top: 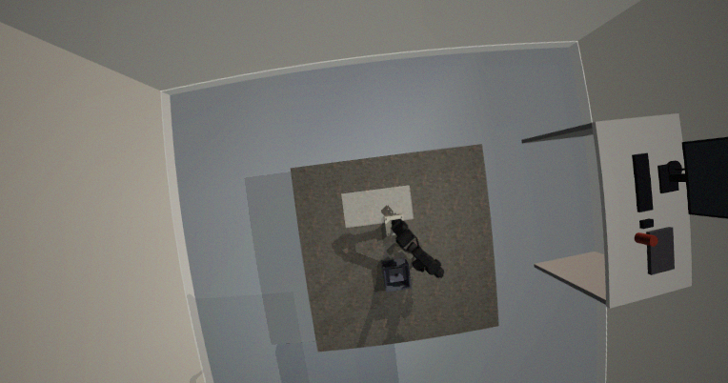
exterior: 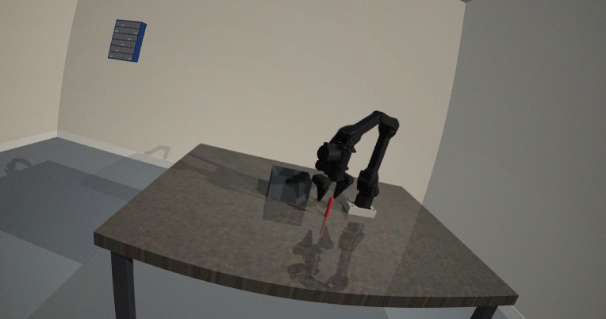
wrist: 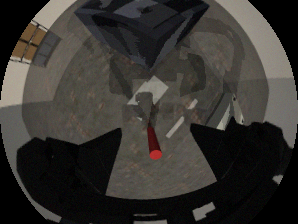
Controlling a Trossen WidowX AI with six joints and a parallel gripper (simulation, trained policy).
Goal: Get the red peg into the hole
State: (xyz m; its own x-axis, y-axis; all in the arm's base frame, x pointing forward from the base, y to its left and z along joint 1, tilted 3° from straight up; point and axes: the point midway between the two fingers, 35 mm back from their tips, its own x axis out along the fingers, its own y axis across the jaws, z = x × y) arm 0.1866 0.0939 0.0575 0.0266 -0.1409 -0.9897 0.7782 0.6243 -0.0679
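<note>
My gripper tip is now 2 cm to the right of the red peg, 2 cm above it and 1 cm past it. From my gripper tip the other things lie so: grey box: 15 cm to the right, 13 cm ahead, 4 cm below.
</note>
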